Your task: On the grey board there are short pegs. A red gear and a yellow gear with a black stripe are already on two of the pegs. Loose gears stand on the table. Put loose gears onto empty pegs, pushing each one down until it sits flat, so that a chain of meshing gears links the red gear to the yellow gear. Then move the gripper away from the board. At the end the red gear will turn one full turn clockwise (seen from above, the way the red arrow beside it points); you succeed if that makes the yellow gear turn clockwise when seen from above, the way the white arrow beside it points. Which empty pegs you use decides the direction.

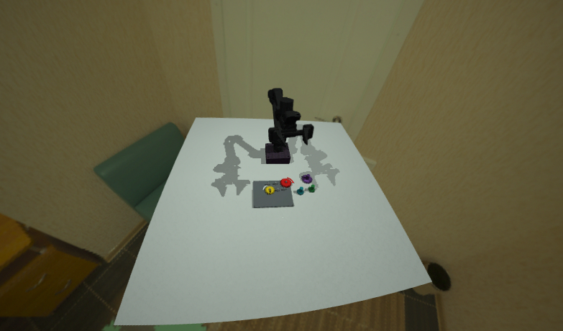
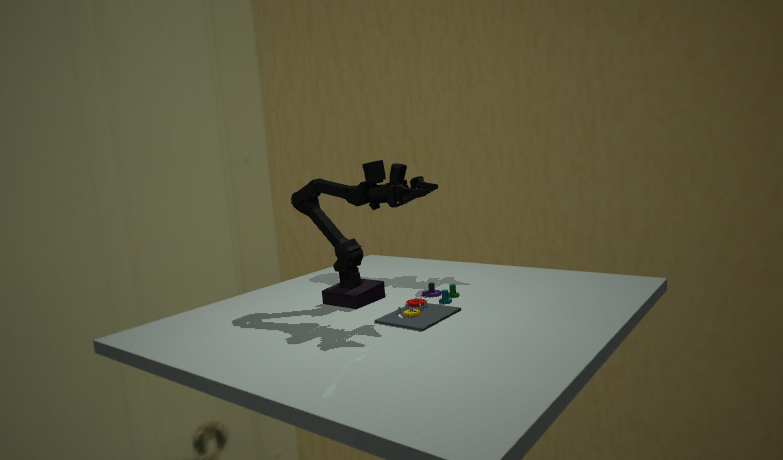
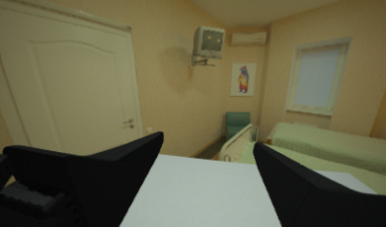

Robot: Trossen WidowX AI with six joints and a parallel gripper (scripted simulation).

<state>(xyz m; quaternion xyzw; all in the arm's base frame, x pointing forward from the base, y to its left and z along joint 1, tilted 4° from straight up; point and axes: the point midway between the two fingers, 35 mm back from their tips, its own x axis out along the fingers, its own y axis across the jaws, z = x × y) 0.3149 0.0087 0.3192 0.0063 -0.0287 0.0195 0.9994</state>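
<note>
My gripper tip is 36 cm above the purple gear, 16 cm to the right of it and 12 cm past it. Also, from my gripper tip: red gear: 36 cm below, 9 cm behind, 3 cm to the left; yellow gear: 36 cm below, 7 cm to the right, 5 cm behind; grey board: 37 cm below, 6 cm to the right, 4 cm behind.
</note>
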